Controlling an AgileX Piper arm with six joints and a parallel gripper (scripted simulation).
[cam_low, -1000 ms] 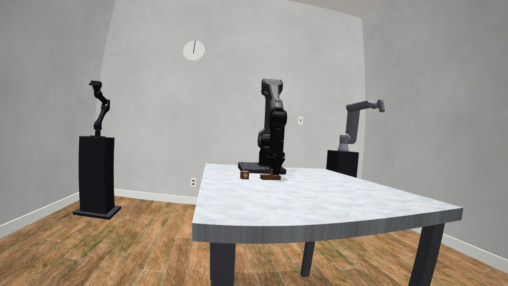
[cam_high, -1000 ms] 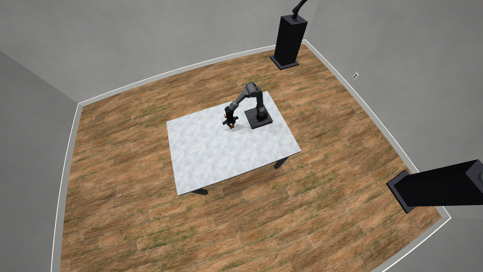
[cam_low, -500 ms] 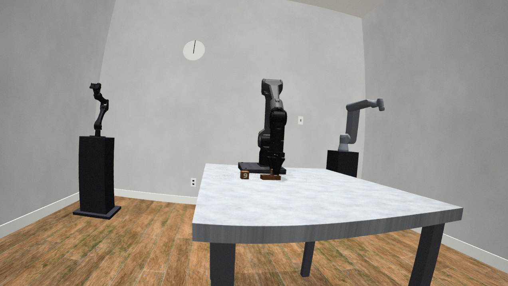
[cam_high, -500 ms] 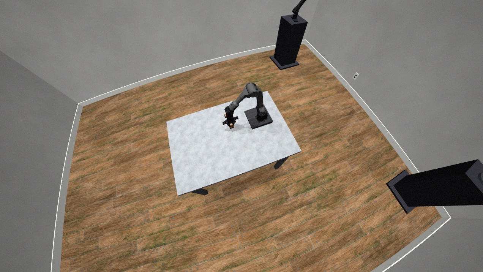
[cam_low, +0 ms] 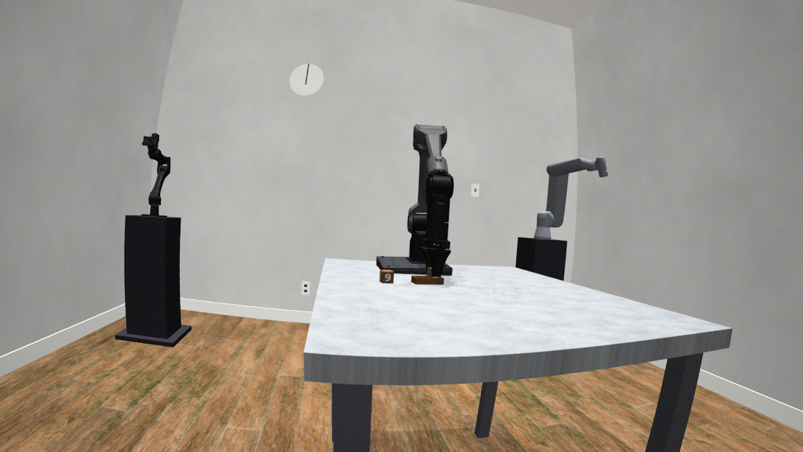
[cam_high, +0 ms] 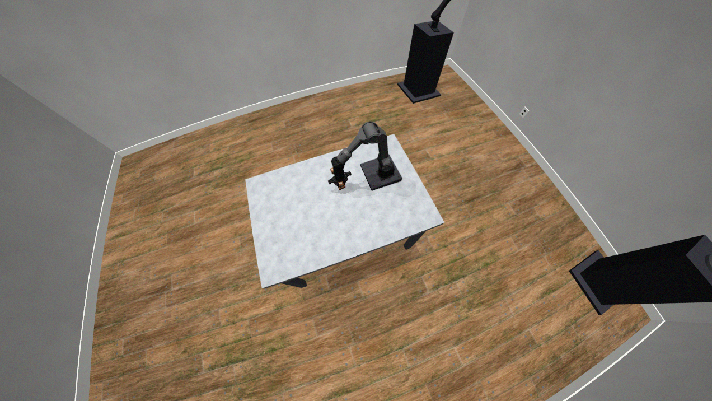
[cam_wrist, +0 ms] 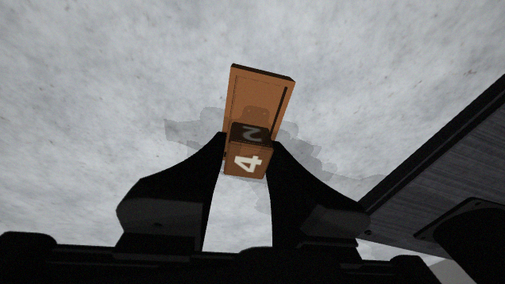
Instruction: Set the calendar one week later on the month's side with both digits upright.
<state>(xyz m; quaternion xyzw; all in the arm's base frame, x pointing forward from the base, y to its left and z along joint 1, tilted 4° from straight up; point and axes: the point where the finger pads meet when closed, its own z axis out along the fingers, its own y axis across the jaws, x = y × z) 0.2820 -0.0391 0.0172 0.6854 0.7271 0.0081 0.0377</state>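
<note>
My gripper is now right at the brown cube. The rest, counted from my hand: tray: 20 mm to the right, 20 mm below.
</note>
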